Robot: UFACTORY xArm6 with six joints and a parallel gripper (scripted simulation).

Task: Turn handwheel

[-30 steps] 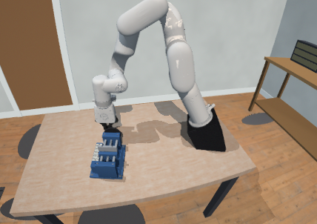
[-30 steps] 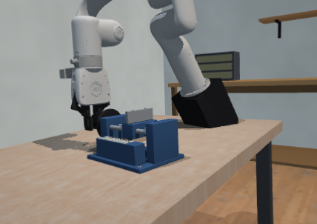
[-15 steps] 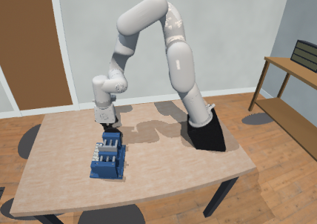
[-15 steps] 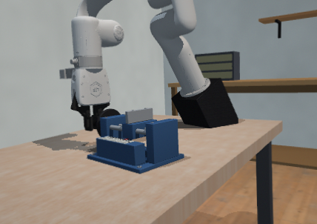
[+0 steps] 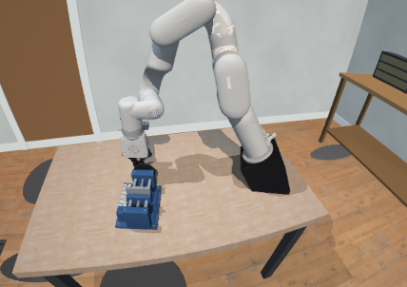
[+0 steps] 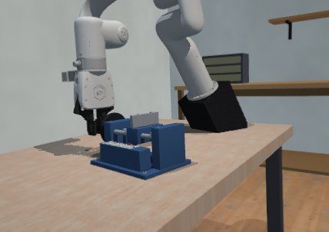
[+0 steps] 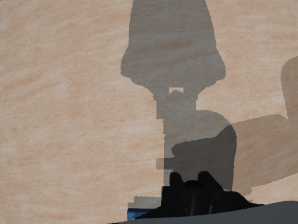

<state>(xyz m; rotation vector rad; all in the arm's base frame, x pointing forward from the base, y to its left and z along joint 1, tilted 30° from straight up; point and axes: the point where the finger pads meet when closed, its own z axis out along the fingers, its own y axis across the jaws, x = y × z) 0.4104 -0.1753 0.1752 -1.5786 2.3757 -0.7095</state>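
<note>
Right now the black handwheel is 3 cm to the left of my hand. From my hand the other things lie so: grey stop block 6 cm ahead, 16 cm to the left, 1 cm above.
</note>
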